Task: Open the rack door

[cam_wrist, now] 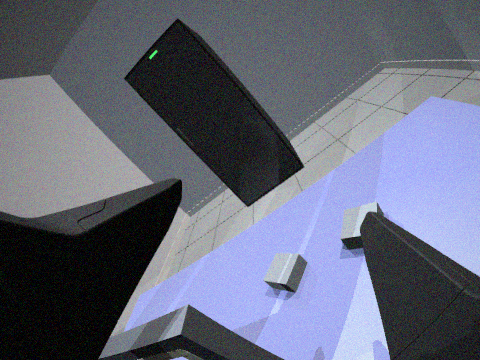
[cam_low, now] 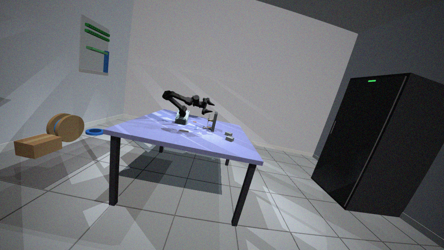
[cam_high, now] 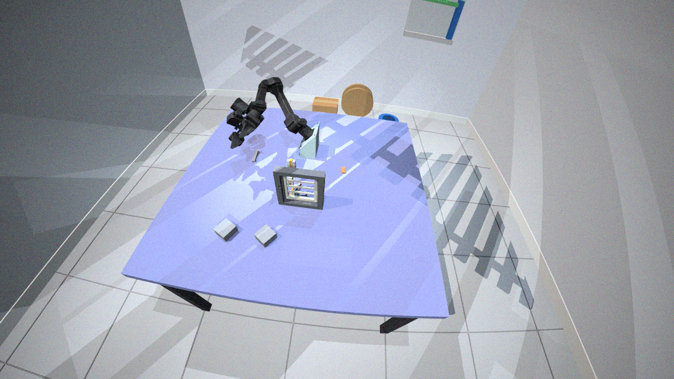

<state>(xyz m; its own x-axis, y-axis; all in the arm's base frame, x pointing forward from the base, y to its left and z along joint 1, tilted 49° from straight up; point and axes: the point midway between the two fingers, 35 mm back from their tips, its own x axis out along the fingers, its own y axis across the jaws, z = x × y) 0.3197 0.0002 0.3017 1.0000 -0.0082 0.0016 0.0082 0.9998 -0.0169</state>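
My gripper tip is now 210 mm to the right of the handle, 170 mm above it and 50 mm past it. Round my gripper tip: small grey strip (290 mm below, 250 mm behind, 60 mm to the right); then orange piece (440 mm to the left, 290 mm below, 240 mm behind).
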